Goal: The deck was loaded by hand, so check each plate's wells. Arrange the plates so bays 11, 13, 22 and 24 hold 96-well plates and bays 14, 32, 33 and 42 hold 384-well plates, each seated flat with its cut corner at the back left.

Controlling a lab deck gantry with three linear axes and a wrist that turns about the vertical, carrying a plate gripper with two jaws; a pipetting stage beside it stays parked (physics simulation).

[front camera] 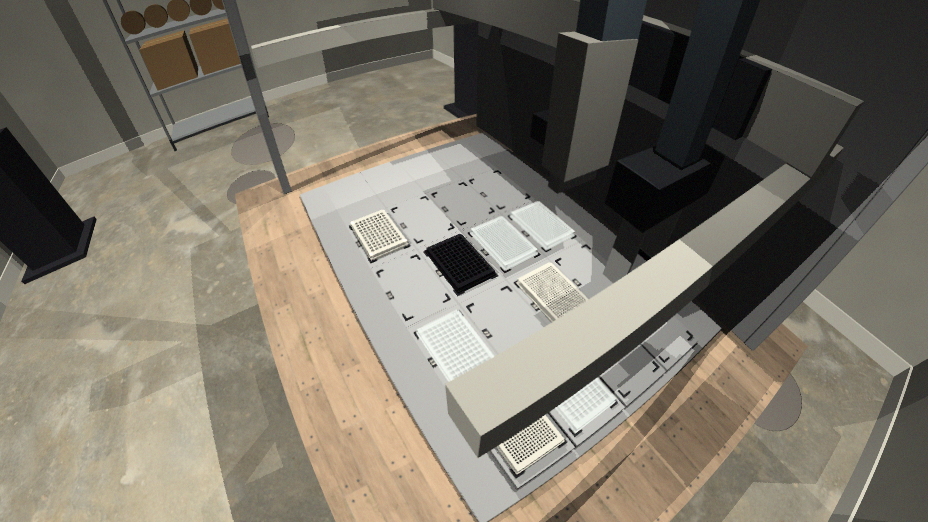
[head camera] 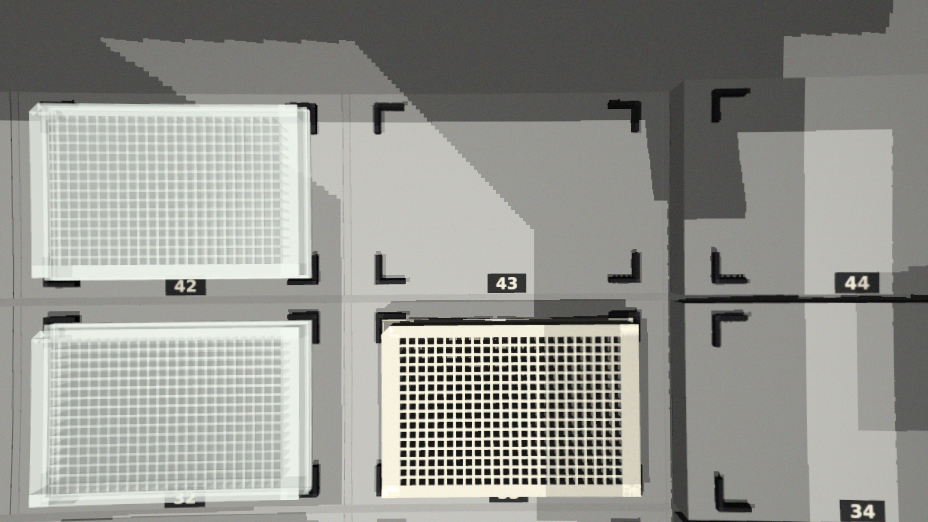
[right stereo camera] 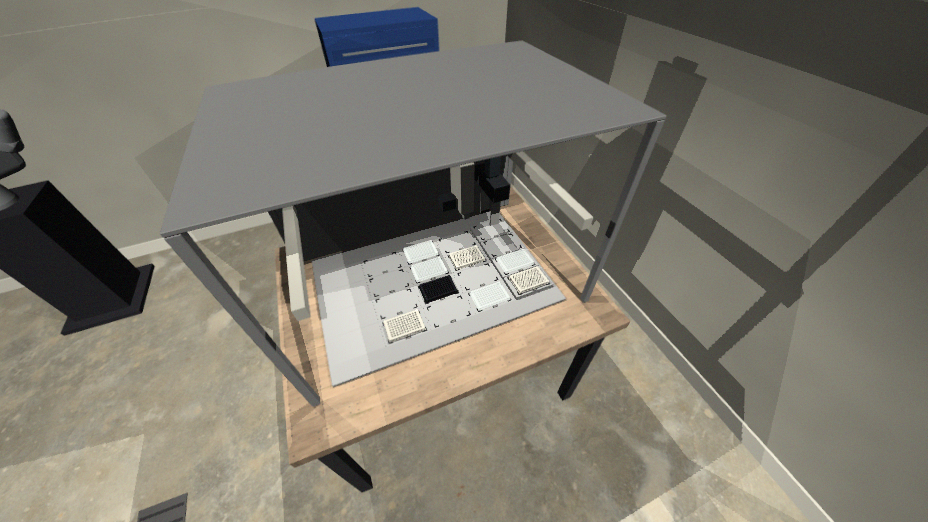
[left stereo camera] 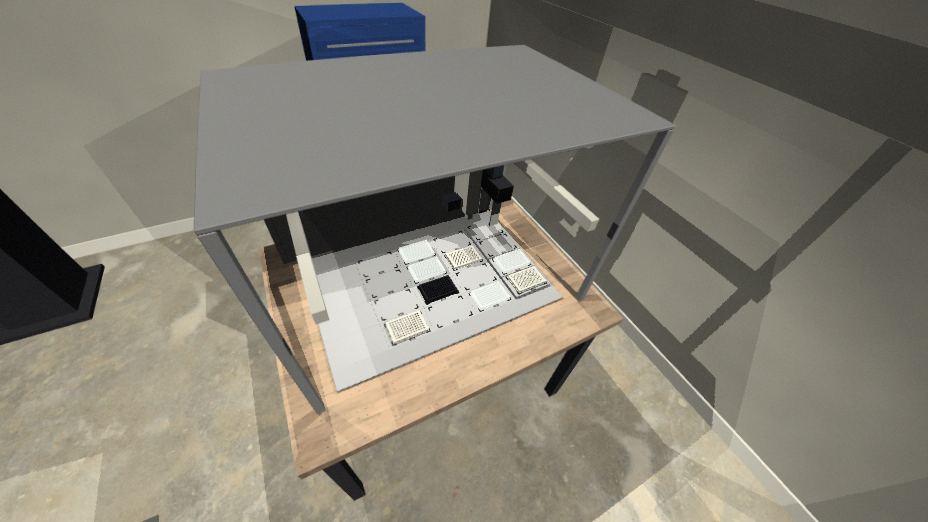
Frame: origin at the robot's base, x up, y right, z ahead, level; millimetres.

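Seen in the pictures: gripper, fingertip midpoint: (front camera: 630,268) (right stereo camera: 489,217) (left stereo camera: 487,218); robot's base at its link origin: (front camera: 350,226) (right stereo camera: 389,342) (left stereo camera: 393,344).
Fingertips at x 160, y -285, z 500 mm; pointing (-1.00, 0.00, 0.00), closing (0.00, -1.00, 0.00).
Observation:
Offsets run from my fingertips to a thing's top centre.
In the head view, clear fine-welled plates {dz -272, dx -146, dy -79 mm} (head camera: 165,191) {dz -272, dx -146, dy +28 mm} (head camera: 165,415) lie in bays 42 and 32, and a cream fine-welled plate {dz -108, dx -146, dy +28 mm} (head camera: 510,409) lies in bay 33. All three look flat, cut corner at back left. In the front view, a cream coarse-welled plate {dz -436, dx -146, dy +242 mm} (front camera: 379,233) lies in bay 11, a black plate {dz -272, dx -146, dy +135 mm} (front camera: 460,262) in bay 22, a white coarse-welled plate {dz -108, dx -146, dy +242 mm} (front camera: 454,344) in bay 13, a clear plate {dz +56, dx -131, dy +135 mm} (front camera: 587,401) in bay 24 and a cream plate {dz +56, dx -131, dy +242 mm} (front camera: 530,442) in bay 14. My gripper (left stereo camera: 493,217) (right stereo camera: 494,214) hangs at back right near bay 44, no plate seen at it; its jaw gap is unclear.
A pale beam (front camera: 584,337) crosses the front view and partly hides plates in bays 13, 33 and 14. Bays 43, 44 and 34 hold no plate in the head view. The parked pipetting stage (left stereo camera: 454,202) is left of my gripper. Grey posts (left stereo camera: 626,214) stand at the table corners.

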